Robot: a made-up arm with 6 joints. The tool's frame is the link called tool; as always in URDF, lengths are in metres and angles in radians. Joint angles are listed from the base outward. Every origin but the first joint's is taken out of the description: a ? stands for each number. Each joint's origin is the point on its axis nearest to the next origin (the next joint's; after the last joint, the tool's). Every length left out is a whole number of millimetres.
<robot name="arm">
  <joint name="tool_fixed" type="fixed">
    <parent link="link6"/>
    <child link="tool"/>
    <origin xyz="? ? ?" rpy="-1.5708 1.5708 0"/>
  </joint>
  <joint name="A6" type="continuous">
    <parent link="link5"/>
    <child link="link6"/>
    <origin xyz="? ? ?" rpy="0 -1.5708 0"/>
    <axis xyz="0 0 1"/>
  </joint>
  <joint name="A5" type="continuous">
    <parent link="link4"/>
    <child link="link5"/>
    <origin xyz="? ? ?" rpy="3.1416 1.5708 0"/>
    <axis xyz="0 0 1"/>
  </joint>
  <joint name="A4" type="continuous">
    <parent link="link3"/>
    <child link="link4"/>
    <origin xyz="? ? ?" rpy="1.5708 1.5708 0"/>
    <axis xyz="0 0 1"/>
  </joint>
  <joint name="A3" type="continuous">
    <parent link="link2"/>
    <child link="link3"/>
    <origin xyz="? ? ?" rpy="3.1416 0 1.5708"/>
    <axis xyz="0 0 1"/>
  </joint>
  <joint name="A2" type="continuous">
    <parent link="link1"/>
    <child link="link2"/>
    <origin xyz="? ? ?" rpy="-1.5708 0 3.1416"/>
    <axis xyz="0 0 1"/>
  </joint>
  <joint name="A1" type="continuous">
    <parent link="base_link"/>
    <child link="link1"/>
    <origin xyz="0 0 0.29" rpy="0 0 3.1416"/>
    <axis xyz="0 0 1"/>
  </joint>
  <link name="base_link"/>
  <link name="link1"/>
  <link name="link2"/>
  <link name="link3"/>
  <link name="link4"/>
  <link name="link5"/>
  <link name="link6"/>
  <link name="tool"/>
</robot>
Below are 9 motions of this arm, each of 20 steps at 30 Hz.
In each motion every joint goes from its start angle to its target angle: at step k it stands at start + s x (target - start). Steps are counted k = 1, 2, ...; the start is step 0. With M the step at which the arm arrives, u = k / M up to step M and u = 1 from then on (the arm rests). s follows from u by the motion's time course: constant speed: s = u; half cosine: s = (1 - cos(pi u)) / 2; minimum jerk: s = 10 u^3 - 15 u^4 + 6 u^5.
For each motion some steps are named. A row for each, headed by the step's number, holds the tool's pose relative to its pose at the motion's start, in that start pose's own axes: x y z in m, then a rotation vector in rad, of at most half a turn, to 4 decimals.
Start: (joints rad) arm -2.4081 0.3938 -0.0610 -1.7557 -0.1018 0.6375
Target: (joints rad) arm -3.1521 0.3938 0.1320 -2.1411 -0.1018 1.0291
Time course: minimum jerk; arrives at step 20
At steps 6, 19, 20:
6: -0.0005 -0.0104 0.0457 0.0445 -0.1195 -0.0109
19: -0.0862 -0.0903 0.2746 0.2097 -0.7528 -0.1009
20: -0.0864 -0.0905 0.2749 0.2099 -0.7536 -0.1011

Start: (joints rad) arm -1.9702 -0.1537 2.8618 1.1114 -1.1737 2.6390
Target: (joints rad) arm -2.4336 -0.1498 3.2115 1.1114 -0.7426 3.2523
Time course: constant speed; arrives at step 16
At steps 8, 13, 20:
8: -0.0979 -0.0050 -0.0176 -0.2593 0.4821 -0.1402
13: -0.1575 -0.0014 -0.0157 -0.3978 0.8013 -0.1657
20: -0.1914 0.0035 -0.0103 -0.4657 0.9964 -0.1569

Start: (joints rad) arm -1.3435 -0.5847 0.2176 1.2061 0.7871 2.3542
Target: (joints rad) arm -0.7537 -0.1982 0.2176 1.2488 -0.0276 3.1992
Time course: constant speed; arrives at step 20
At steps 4, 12, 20:
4: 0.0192 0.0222 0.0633 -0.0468 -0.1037 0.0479
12: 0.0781 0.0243 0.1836 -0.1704 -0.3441 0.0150
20: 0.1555 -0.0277 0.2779 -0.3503 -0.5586 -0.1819

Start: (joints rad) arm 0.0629 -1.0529 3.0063 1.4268 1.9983 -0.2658
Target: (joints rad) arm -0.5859 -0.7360 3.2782 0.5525 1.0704 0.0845
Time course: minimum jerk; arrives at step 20
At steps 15, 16, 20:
15: 0.2810 0.0805 0.0574 -0.0503 0.2750 -1.2710
16: 0.2955 0.0831 0.0625 -0.0130 0.2900 -1.3240
20: 0.3139 0.0862 0.0695 0.0398 0.3082 -1.3877

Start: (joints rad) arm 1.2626 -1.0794 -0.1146 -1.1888 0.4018 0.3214
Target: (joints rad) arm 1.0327 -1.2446 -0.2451 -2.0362 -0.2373 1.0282
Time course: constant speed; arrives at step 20
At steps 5, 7, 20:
5: -0.0375 0.0168 -0.0238 -0.0205 0.1361 0.0019
7: -0.0520 0.0242 -0.0338 -0.0255 0.1859 0.0172
20: -0.1391 0.0792 -0.1019 -0.0306 0.3821 0.2886

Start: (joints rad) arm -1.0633 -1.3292 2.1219 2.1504 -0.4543 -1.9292
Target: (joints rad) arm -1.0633 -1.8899 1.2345 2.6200 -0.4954 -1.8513
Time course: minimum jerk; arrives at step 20
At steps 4, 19, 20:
4: 0.0117 0.0057 0.0078 -0.0358 0.0049 0.0069
19: 0.1122 0.0421 0.1686 -0.5939 0.0519 0.1935
20: 0.1122 0.0421 0.1688 -0.5946 0.0519 0.1938

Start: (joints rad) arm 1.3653 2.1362 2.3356 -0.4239 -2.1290 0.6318
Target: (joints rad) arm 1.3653 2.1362 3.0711 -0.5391 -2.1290 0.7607
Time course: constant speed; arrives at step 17
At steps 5, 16, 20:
5: -0.0467 0.0343 -0.0039 -0.1340 -0.1434 -0.1347
16: -0.1250 0.1286 -0.0398 -0.4428 -0.4235 -0.4563
20: -0.1300 0.1381 -0.0448 -0.4715 -0.4464 -0.4874

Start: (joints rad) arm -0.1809 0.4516 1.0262 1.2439 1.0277 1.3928
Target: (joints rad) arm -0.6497 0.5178 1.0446 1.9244 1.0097 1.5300
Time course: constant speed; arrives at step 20
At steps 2, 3, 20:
2: -0.0100 0.0065 -0.0040 -0.0679 -0.0683 0.0533
3: -0.0151 0.0098 -0.0059 -0.1010 -0.1031 0.0800
20: -0.1238 0.0671 -0.0279 -0.5623 -0.7618 0.5178

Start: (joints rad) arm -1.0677 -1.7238 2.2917 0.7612 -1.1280 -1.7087
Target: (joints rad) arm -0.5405 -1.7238 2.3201 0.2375 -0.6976 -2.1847
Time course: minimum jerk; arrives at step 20
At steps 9, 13, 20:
9: 0.0842 -0.0497 0.1363 0.3170 0.0065 0.1025
13: 0.1306 -0.1005 0.2654 0.5984 0.0106 0.2208
20: 0.1465 -0.1365 0.3525 0.7801 0.0158 0.3153

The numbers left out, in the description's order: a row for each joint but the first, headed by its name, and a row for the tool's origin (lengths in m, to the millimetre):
tool: 0 0 0
A6: 0 0 0
A5: -0.121 0 0
A4: 0 0.281 0
A3: 0 -0.592 0
A2: 0 0 0

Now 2 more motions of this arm.
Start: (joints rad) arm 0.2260 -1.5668 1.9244 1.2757 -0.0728 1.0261
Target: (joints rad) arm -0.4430 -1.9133 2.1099 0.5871 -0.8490 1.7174
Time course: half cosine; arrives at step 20
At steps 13, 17, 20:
13: -0.0856 -0.3644 0.0664 0.2197 -0.1514 0.0167
17: -0.1354 -0.4580 0.0692 0.2582 -0.3223 0.0086
20: -0.1490 -0.4801 0.0685 0.2633 -0.3722 0.0014

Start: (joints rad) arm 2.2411 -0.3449 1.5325 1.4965 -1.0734 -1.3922
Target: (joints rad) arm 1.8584 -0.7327 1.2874 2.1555 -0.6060 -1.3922
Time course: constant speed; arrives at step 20
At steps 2, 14, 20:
2: -0.0245 0.0051 0.0264 -0.0390 -0.1046 0.0412
14: -0.2089 0.0324 0.1389 -0.3486 -0.6957 0.2719
20: -0.3161 0.0404 0.1625 -0.5500 -0.9644 0.3645

